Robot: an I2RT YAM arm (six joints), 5 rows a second.
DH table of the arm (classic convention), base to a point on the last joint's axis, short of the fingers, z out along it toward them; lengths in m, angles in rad. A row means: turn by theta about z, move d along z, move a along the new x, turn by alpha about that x. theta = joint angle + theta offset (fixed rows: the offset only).
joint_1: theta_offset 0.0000  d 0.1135  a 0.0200  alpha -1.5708
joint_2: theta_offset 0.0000  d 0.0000  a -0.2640  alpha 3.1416
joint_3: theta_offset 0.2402  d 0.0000  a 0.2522  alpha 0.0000
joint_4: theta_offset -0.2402  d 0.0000  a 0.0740  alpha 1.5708
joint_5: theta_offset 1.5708  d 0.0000  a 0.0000  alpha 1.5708
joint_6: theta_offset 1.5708  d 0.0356  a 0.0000  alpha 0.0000
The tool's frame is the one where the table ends.
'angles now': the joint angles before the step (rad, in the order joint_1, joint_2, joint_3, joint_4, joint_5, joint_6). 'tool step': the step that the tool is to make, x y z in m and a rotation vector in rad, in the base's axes. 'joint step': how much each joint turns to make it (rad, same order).
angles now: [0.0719, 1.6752, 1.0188, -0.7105, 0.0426, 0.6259]
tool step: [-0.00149, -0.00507, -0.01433, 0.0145, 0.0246, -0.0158]
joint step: [-0.0185, 0.0265, -0.0306, 0.0334, -0.0162, 0.0004]
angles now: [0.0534, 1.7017, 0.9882, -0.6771, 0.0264, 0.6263]
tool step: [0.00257, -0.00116, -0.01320, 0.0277, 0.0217, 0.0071]
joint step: [-0.0080, 0.0413, -0.0091, 0.0302, -0.0309, -0.0100]
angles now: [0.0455, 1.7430, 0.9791, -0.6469, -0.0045, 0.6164]
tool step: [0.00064, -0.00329, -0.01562, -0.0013, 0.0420, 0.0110]
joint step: [-0.0114, 0.0493, -0.0087, 0.0158, -0.0035, -0.0221]
